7 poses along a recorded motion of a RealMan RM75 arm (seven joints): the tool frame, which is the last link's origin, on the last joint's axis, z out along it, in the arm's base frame.
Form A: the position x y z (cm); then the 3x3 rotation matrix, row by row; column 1 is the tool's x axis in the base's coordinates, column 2 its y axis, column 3 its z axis. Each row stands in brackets.
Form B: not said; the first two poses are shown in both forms.
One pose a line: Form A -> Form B
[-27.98 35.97 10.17], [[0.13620 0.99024 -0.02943], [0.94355 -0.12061 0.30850], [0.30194 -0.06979 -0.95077]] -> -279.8 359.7 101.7 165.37 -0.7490 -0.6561 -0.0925
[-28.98 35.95 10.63], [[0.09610 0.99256 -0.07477], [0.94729 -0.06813 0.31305], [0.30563 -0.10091 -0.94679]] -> -289.8 359.5 106.3 163.62 -0.7340 -0.6744 -0.0803
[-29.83 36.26 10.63], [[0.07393 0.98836 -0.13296], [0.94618 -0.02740 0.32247], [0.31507 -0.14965 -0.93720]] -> -298.3 362.6 106.3 160.97 -0.7238 -0.6869 -0.0647
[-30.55 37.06 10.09], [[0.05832 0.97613 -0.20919], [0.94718 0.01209 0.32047], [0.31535 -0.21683 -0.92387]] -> -305.5 370.6 100.9 157.93 -0.7150 -0.6980 -0.0385
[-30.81 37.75 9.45], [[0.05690 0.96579 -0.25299], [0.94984 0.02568 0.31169], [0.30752 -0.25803 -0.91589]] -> -308.1 377.5 94.5 156.44 -0.7127 -0.7012 -0.0200
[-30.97 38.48 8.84], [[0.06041 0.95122 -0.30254], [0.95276 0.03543 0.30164], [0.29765 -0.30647 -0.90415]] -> -309.7 384.8 88.4 154.71 -0.7117 -0.7025 0.0018
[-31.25 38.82 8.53], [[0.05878 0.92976 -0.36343], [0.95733 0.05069 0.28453], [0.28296 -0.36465 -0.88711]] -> -312.5 388.2 85.3 152.73 -0.7083 -0.7053 0.0301
